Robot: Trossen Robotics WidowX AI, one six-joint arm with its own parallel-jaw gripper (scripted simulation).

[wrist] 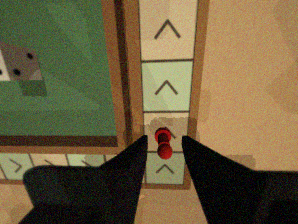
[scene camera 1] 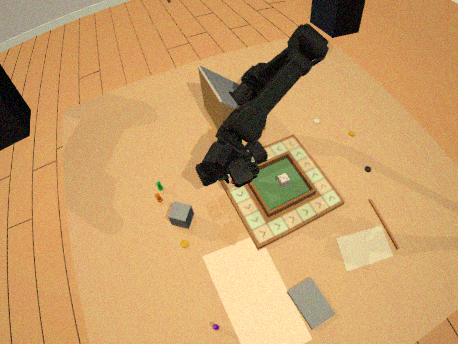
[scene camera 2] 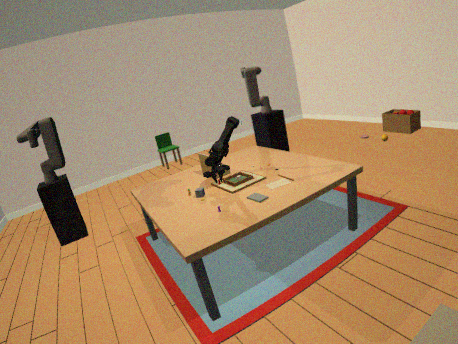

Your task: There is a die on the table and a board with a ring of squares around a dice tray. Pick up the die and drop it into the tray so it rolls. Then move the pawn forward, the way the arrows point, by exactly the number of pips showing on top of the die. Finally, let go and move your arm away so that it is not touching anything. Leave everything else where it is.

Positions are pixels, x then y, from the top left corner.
Scene:
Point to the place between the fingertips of my gripper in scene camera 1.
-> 233,179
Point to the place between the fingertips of my gripper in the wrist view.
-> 164,139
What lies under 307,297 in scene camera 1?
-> A grey card.

